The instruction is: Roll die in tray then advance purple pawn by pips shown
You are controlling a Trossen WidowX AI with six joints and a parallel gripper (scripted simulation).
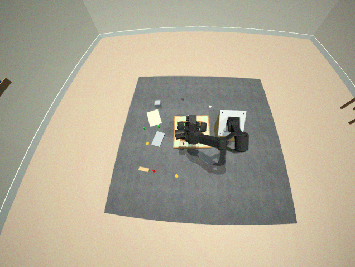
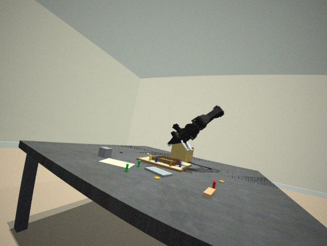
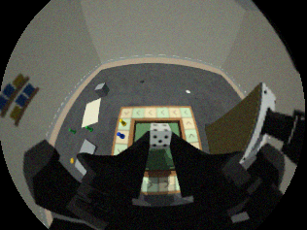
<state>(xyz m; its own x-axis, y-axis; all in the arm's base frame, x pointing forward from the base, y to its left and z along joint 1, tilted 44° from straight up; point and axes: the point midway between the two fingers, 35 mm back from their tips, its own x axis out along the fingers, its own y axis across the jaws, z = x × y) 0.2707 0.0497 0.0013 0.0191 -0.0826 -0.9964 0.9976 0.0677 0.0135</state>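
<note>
The white die is right at my gripper tip. Round my gripper tip: yellow pawn: 12 cm ahead, 5 cm to the right, 10 cm below; then blue pawn: 11 cm ahead, 1 cm to the right, 10 cm below; then purple pawn: 5 cm ahead, 12 cm to the left, 10 cm below.
</note>
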